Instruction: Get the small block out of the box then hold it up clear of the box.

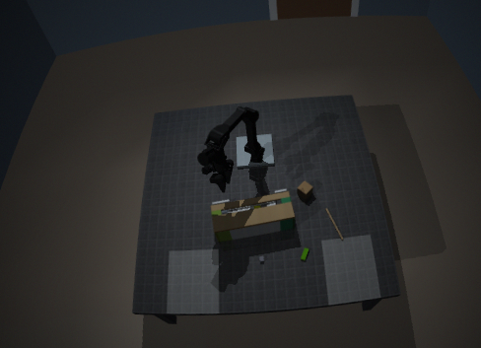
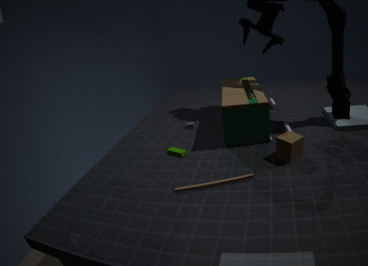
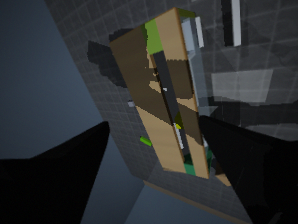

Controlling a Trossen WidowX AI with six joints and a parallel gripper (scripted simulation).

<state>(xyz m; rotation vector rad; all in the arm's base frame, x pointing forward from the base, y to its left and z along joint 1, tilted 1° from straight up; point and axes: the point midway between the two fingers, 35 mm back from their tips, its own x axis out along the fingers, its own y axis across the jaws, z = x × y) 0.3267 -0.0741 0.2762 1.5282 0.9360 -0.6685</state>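
Right now my gripper tip is 100 mm to the right of the box and 200 mm above it. The rest, counted from my gripper tip: yellow block 10 mm ahead, 130 mm to the left, 170 mm below; then wooden stick 10 mm ahead, 520 mm to the left, 260 mm below; then brown cube 160 mm behind, 350 mm to the left, 230 mm below.
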